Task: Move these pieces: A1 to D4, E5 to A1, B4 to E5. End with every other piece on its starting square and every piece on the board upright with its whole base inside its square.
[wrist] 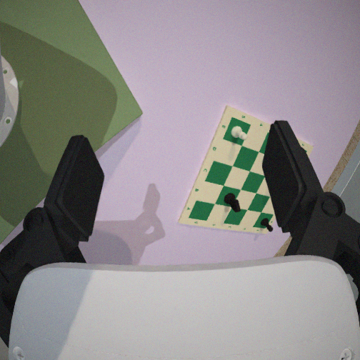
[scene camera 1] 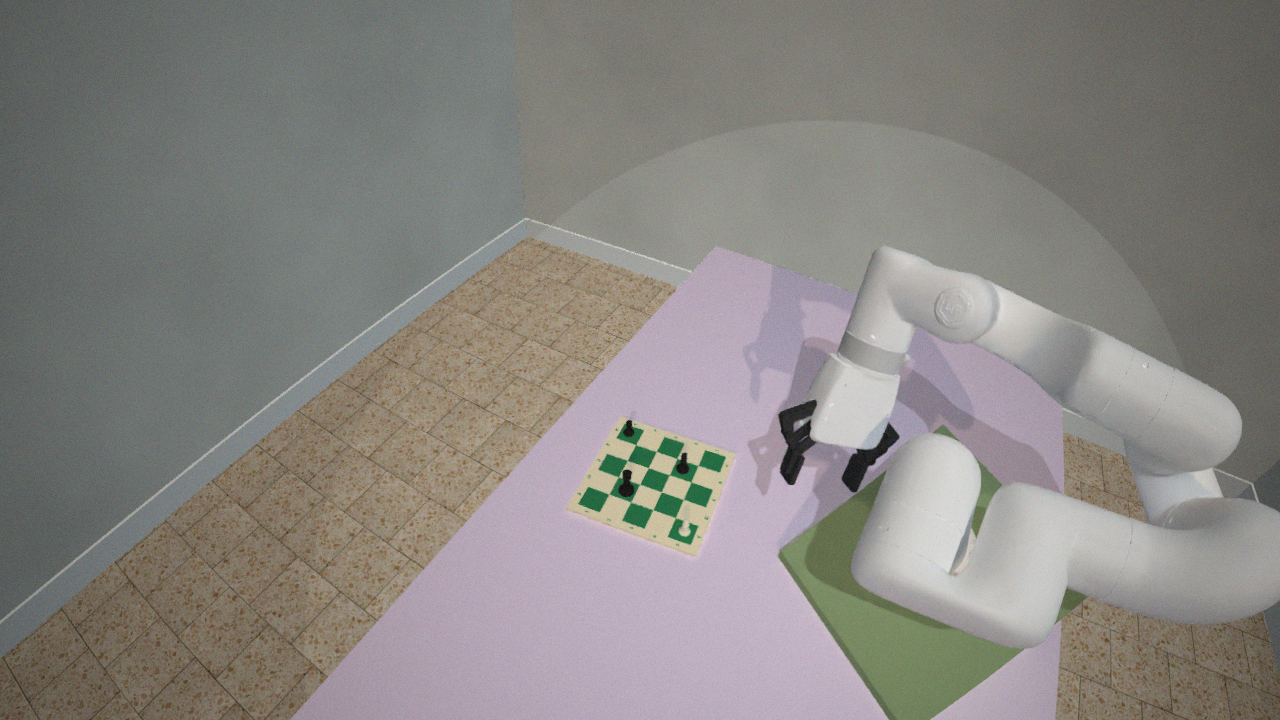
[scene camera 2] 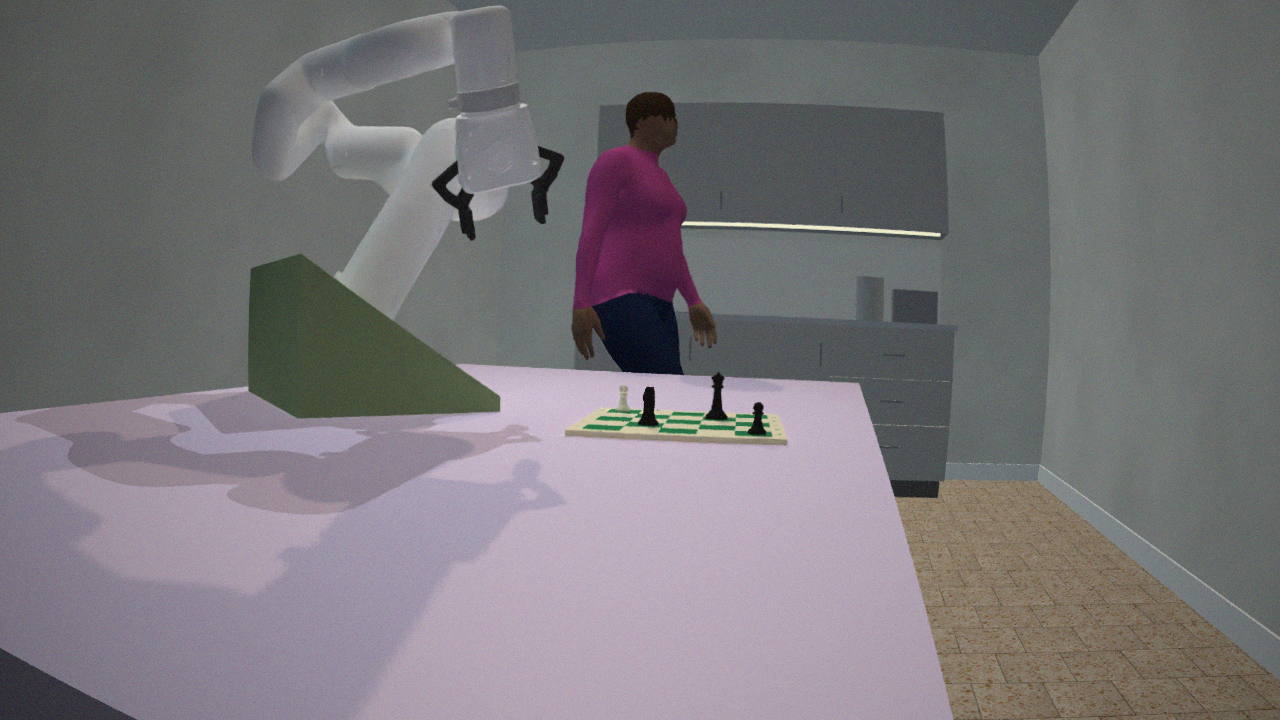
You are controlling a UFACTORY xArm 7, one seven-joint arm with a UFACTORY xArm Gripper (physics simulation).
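The chessboard lies flat on the table. A black pawn stands upright on corner A1. A white pawn stands on the opposite corner, E5. A blocky black piece stands on B4. A tall black piece stands on D2; the right finger hides it in the wrist view. My gripper is wide open and empty, high above the table, beside the board on the arm's side.
A green wedge-shaped block stands on the lilac table, near the arm's base. A person in a pink top stands beyond the table. The table edge runs close past the board's far side.
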